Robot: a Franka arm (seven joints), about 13 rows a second.
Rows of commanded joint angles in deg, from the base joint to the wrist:
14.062, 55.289, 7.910, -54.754, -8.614, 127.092, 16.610
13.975, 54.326, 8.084, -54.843, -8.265, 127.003, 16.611
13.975, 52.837, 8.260, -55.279, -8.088, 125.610, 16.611
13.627, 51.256, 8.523, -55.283, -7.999, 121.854, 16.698
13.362, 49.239, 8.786, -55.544, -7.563, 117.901, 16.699
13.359, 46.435, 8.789, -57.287, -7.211, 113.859, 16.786
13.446, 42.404, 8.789, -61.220, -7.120, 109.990, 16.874
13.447, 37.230, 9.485, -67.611, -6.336, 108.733, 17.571
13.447, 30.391, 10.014, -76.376, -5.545, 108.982, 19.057
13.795, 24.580, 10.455, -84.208, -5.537, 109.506, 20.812
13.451, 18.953, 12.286, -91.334, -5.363, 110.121, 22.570
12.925, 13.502, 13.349, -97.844, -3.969, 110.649, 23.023
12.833, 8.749, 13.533, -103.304, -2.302, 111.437, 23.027
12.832, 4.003, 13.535, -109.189, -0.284, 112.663, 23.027
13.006, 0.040, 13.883, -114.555, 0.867, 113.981, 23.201
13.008, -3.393, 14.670, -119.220, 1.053, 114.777, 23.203
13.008, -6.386, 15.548, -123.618, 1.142, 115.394, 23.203
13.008, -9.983, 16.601, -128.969, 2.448, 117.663, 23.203
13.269, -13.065, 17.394, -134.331, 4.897, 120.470, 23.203
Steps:
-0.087, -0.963, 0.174, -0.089, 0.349, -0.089, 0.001
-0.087, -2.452, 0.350, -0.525, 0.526, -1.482, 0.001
-0.435, -4.033, 0.613, -0.529, 0.615, -5.238, 0.088
-0.700, -6.050, 0.876, -0.790, 1.051, -9.191, 0.089
-0.703, -8.854, 0.879, -2.533, 1.403, -13.233, 0.176
-0.616, -12.885, 0.879, -6.466, 1.494, -17.102, 0.264
-0.615, -18.059, 1.575, -12.857, 2.278, -18.359, 0.961
-0.615, -24.898, 2.104, -21.622, 3.069, -18.110, 2.447
-0.267, -30.709, 2.545, -29.454, 3.077, -17.586, 4.202
-0.611, -36.336, 4.376, -36.580, 3.251, -16.971, 5.960
-1.137, -41.787, 5.439, -43.090, 4.645, -16.443, 6.413
-1.229, -46.540, 5.623, -48.550, 6.312, -15.655, 6.417
-1.230, -51.286, 5.625, -54.435, 8.330, -14.429, 6.417
-1.056, -55.249, 5.973, -59.801, 9.481, -13.111, 6.591
-1.054, -58.682, 6.760, -64.466, 9.667, -12.315, 6.593
-1.054, -61.675, 7.638, -68.864, 9.756, -11.698, 6.593
-1.054, -65.272, 8.691, -74.215, 11.062, -9.429, 6.593
-0.793, -68.354, 9.484, -79.577, 13.511, -6.622, 6.593

